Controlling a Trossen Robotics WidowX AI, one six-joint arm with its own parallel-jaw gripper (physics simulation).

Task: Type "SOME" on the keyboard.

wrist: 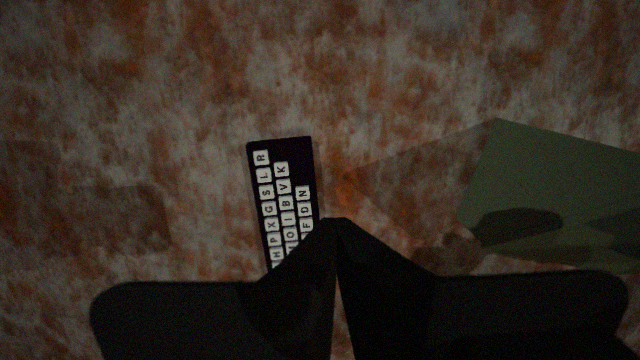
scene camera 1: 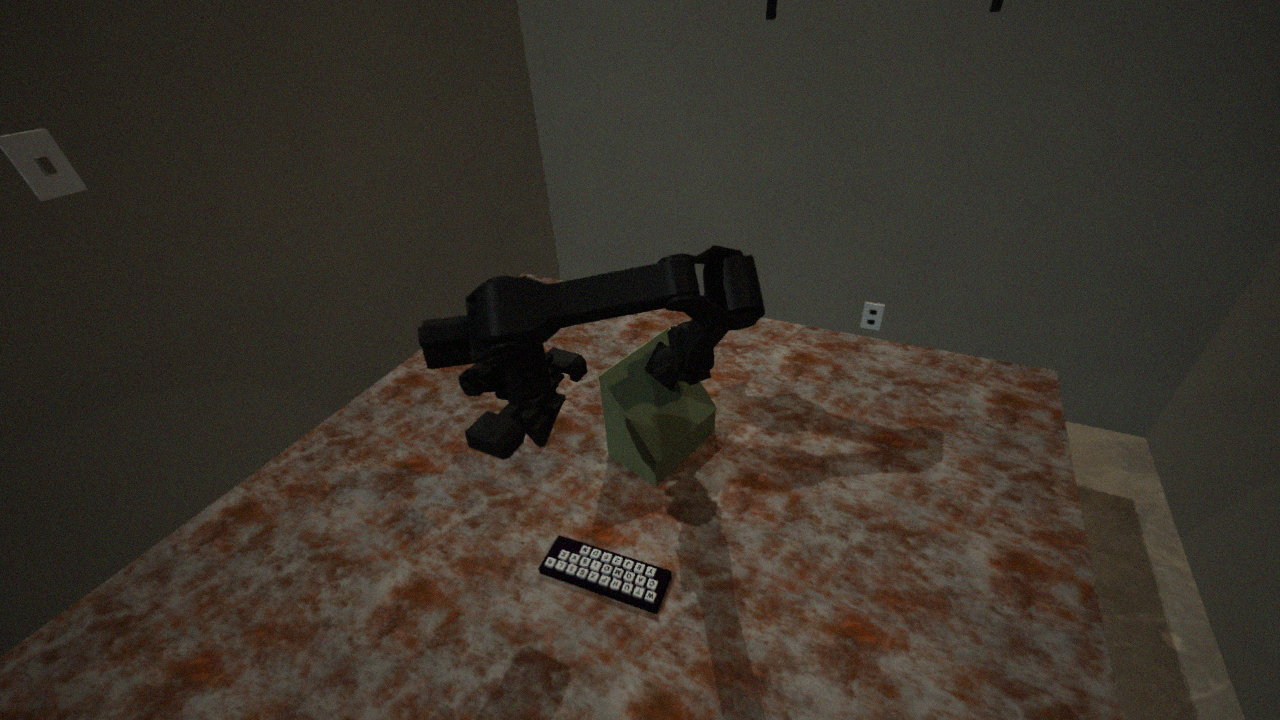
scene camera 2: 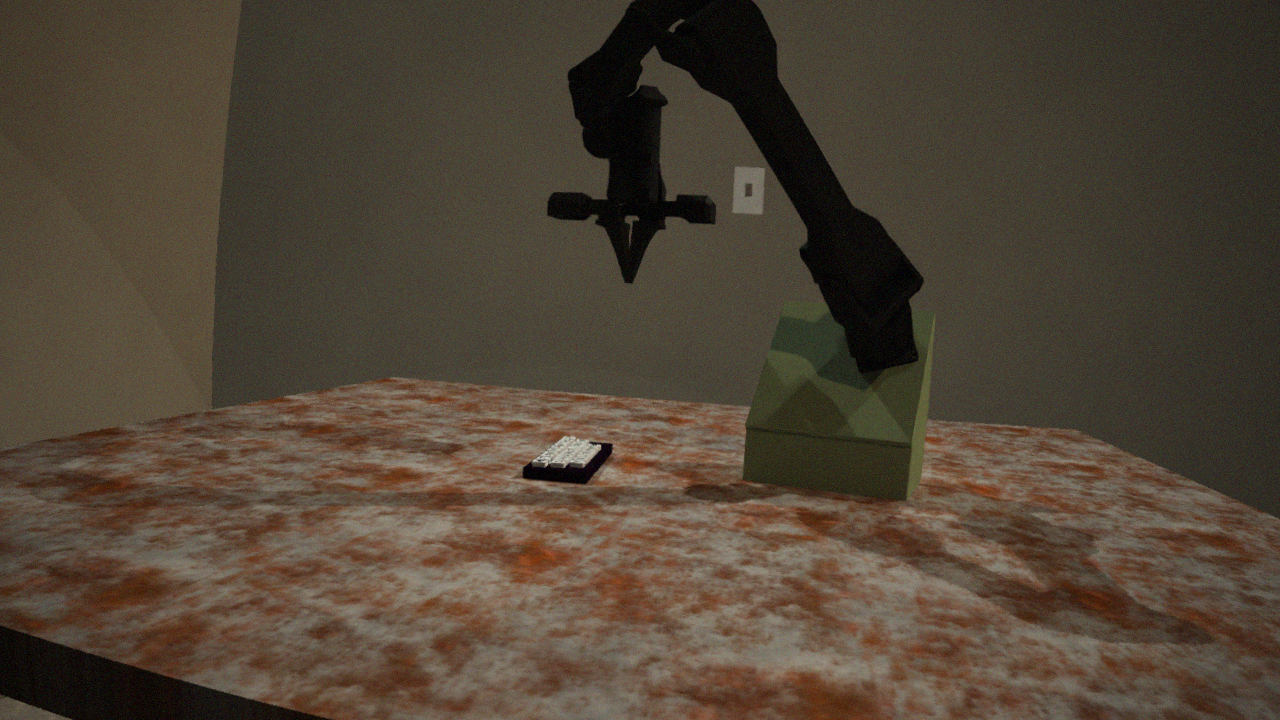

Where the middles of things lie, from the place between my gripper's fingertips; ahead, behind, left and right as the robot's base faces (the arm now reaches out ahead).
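Labels:
My hand is 190 mm above the black keyboard [scene camera 1: 663, 576], and I see that my hand is also 30 mm short of it and 100 mm to the right of it.

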